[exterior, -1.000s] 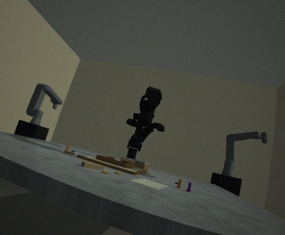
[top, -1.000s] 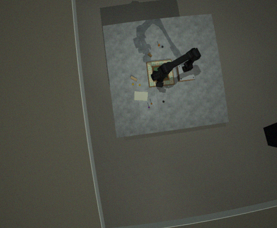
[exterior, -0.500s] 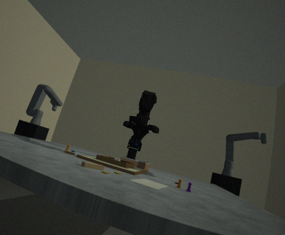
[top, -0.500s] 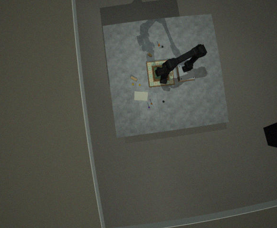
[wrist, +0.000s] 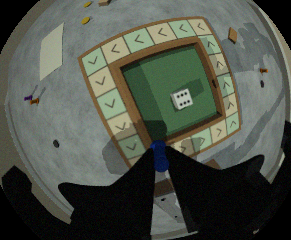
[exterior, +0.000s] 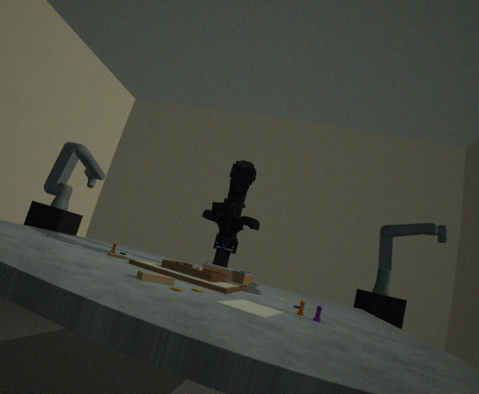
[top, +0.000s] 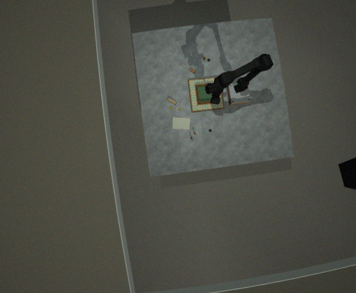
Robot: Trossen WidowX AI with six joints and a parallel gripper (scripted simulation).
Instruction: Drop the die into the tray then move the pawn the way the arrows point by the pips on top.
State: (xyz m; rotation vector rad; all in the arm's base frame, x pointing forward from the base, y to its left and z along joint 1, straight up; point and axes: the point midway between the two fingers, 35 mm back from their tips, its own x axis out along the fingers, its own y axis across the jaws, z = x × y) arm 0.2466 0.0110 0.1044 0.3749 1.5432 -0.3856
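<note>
Right now the white die is 1 cm ahead of my gripper tip, 6 cm to the right of it and 9 cm below it. From my gripper tip the other things lie so: green dice tray (2 cm ahead, 6 cm to the right, 11 cm below); then blue pawn (1 cm above); then cream card (31 cm ahead, 11 cm to the left, 12 cm below).
</note>
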